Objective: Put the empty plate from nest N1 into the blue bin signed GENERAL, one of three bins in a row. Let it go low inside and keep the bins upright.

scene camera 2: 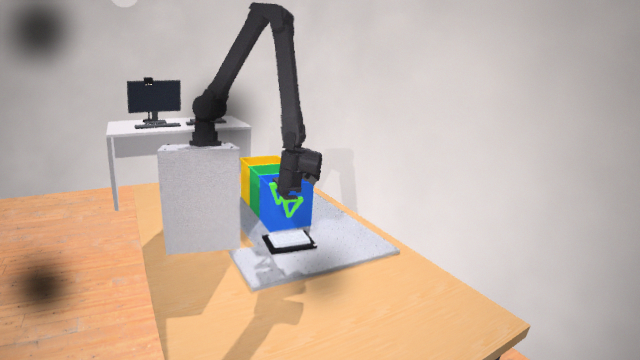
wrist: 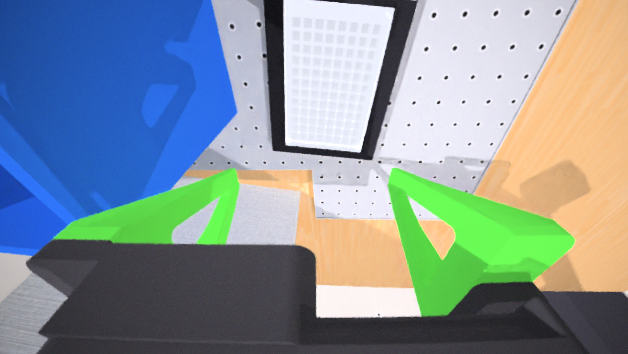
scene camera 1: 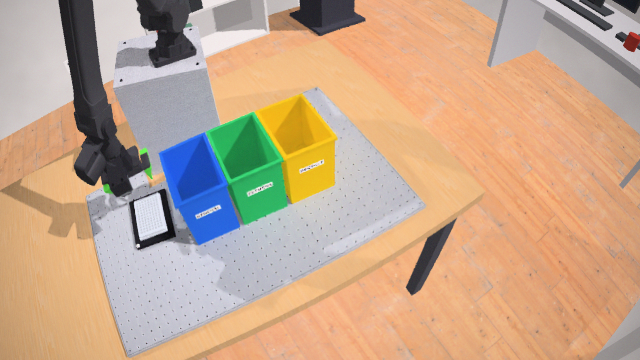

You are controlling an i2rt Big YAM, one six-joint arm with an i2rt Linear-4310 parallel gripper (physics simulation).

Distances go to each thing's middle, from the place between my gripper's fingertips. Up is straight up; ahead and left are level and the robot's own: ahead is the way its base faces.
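My hand is 11 cm above the white plate (scene camera 1: 150,218), 2 cm short of it and 1 cm to the left of it. Counting from my hand, I find the blue bin (scene camera 1: 196,182) 3 cm below it, 9 cm ahead of it and 15 cm to the left of it. The black nest (scene camera 1: 159,238) is 12 cm below my hand, 2 cm ahead of it and 1 cm to the right of it. As for the green bin (scene camera 1: 251,164), it is 3 cm below my hand, 10 cm ahead of it and 28 cm to the left of it. Going by their middles, the green bin is the farthest from my hand of the things named here.
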